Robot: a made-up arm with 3 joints.
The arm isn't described. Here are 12 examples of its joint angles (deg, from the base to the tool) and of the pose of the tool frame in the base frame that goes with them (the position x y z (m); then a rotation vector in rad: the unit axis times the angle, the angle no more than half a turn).
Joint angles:
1: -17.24 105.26 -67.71
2: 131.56 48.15 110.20
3: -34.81 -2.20 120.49
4: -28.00 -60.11 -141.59
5: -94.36 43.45 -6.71
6: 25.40 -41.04 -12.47
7: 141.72 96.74 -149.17
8: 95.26 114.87 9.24
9: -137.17 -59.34 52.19
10: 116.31 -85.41 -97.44
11: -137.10 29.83 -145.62
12: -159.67 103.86 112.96
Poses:
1: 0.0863 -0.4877 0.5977 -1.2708 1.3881 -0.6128
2: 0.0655 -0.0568 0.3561 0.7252 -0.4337 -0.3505
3: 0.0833 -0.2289 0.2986 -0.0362 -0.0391 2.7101
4: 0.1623 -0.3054 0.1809 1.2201 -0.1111 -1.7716
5: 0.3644 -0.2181 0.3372 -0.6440 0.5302 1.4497
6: 0.0141 -0.4881 0.3229 -0.0821 -0.7244 -0.6320
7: 0.0333 0.0004 0.6523 0.1151 -1.7677 0.8930
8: -0.2032 -0.0369 0.4621 1.6908 1.3092 -0.9316
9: 0.0656 0.0706 0.4103 -1.0055 1.0977 -2.6043
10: -0.2382 -0.1724 0.2294 0.3086 1.8570 1.9518
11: 0.3344 -0.2089 0.4221 -0.3254 -0.4070 -0.1453
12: 0.1781 -0.1411 0.4835 0.7731 -1.7903 -1.0550
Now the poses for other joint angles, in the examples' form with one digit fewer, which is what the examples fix.
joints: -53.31 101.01 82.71
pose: 0.083 -0.329 0.425 0.536 2.045 1.616
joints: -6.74 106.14 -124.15
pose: 0.039 -0.382 0.671 -1.918 0.877 -1.355
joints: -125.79 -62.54 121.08
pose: 0.042 -0.040 0.334 -0.052 1.270 -1.747
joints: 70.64 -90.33 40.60
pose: -0.086 -0.380 0.484 -1.313 -0.899 -0.410
